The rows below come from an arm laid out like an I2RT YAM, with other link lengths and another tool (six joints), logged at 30 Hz.
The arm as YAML. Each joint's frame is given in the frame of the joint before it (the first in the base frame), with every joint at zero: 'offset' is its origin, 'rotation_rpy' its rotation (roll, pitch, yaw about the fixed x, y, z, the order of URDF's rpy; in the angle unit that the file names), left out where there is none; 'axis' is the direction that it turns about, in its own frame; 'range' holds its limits. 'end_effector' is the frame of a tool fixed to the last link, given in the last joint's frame.
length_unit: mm
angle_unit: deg
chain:
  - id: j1
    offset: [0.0, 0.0, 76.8]
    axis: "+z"
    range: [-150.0, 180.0]
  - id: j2
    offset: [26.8, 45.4, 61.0]
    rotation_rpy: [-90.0, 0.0, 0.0]
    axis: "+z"
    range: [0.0, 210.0]
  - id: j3
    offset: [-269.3, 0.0, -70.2]
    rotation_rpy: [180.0, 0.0, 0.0]
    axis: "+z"
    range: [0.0, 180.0]
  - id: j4
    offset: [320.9, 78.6, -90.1]
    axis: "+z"
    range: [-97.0, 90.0]
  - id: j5
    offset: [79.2, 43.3, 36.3]
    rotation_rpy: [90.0, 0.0, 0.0]
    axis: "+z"
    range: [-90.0, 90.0]
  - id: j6
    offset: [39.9, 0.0, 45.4]
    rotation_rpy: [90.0, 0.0, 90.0]
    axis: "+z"
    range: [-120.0, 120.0]
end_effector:
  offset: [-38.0, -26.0, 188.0]
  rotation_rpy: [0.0, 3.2, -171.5]
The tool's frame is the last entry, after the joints.
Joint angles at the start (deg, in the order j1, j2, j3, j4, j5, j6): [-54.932, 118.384, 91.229, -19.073, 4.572, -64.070]
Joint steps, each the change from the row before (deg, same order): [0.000, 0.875, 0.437, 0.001, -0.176, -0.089]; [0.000, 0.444, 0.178, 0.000, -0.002, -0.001]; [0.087, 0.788, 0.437, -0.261, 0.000, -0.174]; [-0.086, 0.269, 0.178, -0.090, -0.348, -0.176]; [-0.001, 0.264, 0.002, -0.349, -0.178, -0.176]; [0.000, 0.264, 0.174, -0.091, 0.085, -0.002]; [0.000, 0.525, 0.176, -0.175, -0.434, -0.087]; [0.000, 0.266, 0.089, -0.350, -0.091, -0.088]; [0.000, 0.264, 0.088, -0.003, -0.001, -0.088]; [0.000, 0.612, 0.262, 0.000, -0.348, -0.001]
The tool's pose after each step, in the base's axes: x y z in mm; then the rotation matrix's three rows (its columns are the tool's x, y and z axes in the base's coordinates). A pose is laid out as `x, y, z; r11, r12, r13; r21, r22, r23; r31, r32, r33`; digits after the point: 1 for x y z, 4 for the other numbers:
429.0, -521.7, 51.5; 0.1137, 0.9345, 0.3373; 0.8229, 0.1016, -0.5590; -0.5567, 0.3411, -0.7575
429.2, -521.9, 48.1; 0.1122, 0.9354, 0.3353; 0.8250, 0.1004, -0.5561; -0.5538, 0.3390, -0.7605
429.9, -521.3, 42.2; 0.1047, 0.9377, 0.3313; 0.8297, 0.1013, -0.5489; -0.5483, 0.3323, -0.7674
430.2, -521.2, 40.4; 0.1007, 0.9372, 0.3339; 0.8325, 0.1044, -0.5441; -0.5448, 0.3328, -0.7697
429.5, -519.1, 36.3; 0.0938, 0.9387, 0.3316; 0.8378, 0.1055, -0.5357; -0.5379, 0.3281, -0.7766
429.3, -519.5, 34.5; 0.0931, 0.9397, 0.3290; 0.8388, 0.1040, -0.5345; -0.5365, 0.3257, -0.7785
430.2, -517.8, 29.7; 0.0872, 0.9396, 0.3311; 0.8448, 0.1064, -0.5244; -0.5280, 0.3254, -0.7844
429.6, -516.3, 26.4; 0.0826, 0.9410, 0.3281; 0.8490, 0.1060, -0.5176; -0.5219, 0.3214, -0.7902
429.5, -516.3, 24.2; 0.0802, 0.9417, 0.3267; 0.8502, 0.1064, -0.5156; -0.5203, 0.3191, -0.7921
430.8, -515.6, 19.7; 0.0770, 0.9412, 0.3289; 0.8545, 0.1077, -0.5082; -0.5138, 0.3202, -0.7959

